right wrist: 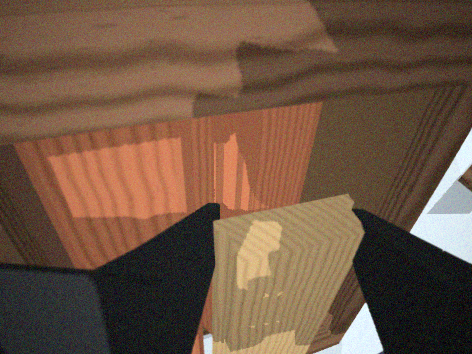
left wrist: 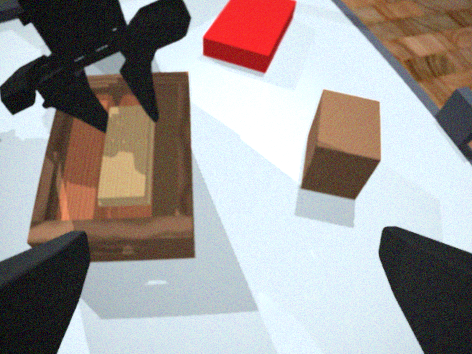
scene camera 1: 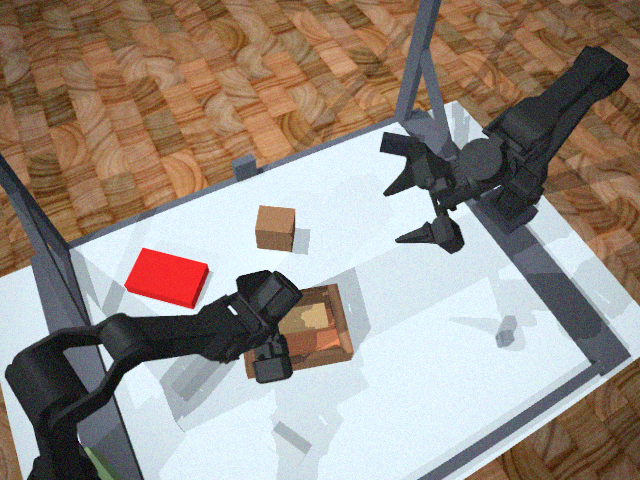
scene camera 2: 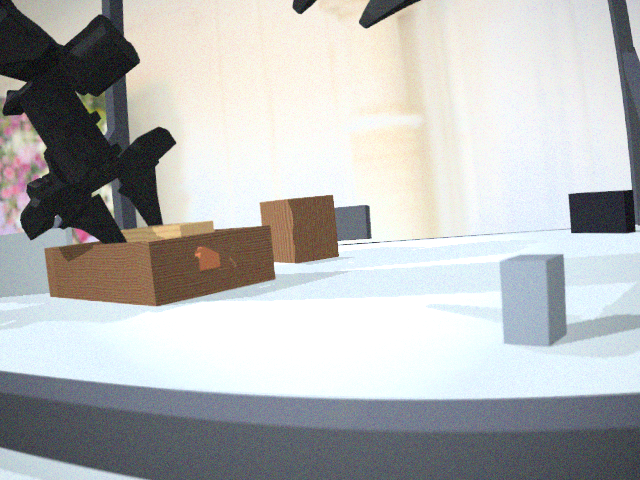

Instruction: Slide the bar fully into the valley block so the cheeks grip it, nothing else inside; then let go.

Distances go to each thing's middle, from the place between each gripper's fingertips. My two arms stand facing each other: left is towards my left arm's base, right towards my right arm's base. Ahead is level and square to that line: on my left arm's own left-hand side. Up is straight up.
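You'd find the light wooden bar (scene camera 2: 157, 232) 20 mm ahead of my right hand, 30 mm to the left of it and 10 mm above it. There's also the red flat block (scene camera 1: 165, 277), and that's 120 mm to the right of my right hand, 220 mm behind it and 30 mm below it.
My left hand is 180 mm above the light wooden bar and 180 mm to the left of it. Counting from that left hand, the red flat block is 240 mm behind, 340 mm to the right and 220 mm below.
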